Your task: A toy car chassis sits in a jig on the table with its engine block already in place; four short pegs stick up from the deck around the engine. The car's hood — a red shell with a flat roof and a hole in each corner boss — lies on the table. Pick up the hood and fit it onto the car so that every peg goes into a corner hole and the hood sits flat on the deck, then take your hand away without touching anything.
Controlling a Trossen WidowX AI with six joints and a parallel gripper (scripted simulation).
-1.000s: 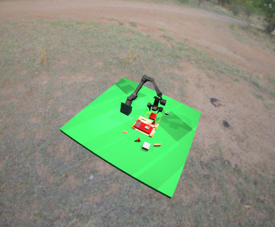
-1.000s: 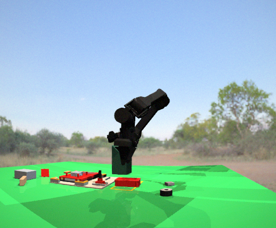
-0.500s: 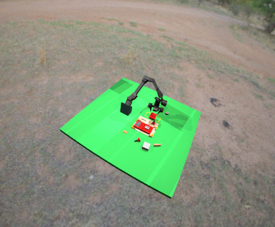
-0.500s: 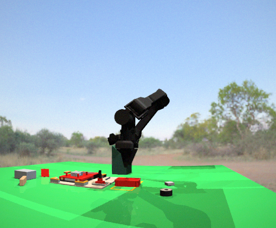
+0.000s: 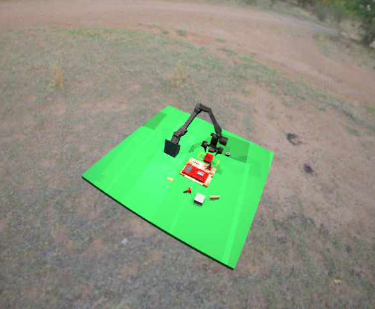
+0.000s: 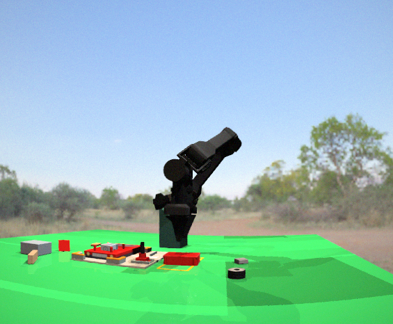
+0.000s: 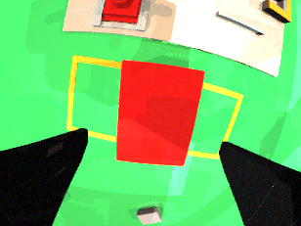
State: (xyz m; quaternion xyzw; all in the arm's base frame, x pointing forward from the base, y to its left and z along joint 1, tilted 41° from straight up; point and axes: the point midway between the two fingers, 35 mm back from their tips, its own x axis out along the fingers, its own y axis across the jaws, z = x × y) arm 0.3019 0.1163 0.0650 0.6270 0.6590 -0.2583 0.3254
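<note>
The red hood is 5 cm below my gripper tip. The rest, counted from my gripper tip: grey engine block: 2 cm ahead, 22 cm to the right, 4 cm below; then pale jig: 20 cm to the right, 6 cm below; then small grey block: 3 cm behind, 16 cm to the left, 6 cm below.
</note>
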